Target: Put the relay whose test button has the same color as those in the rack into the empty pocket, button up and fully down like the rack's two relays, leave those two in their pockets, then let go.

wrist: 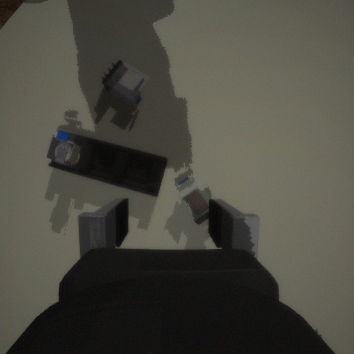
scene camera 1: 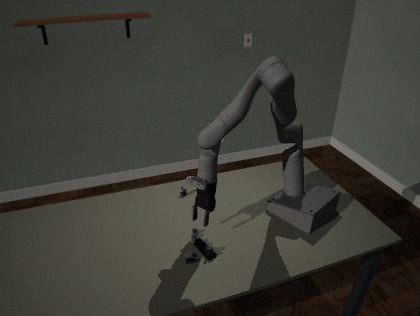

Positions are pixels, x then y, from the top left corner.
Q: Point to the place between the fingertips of the gripper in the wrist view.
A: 167, 215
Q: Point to a black rack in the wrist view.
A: At 137, 170
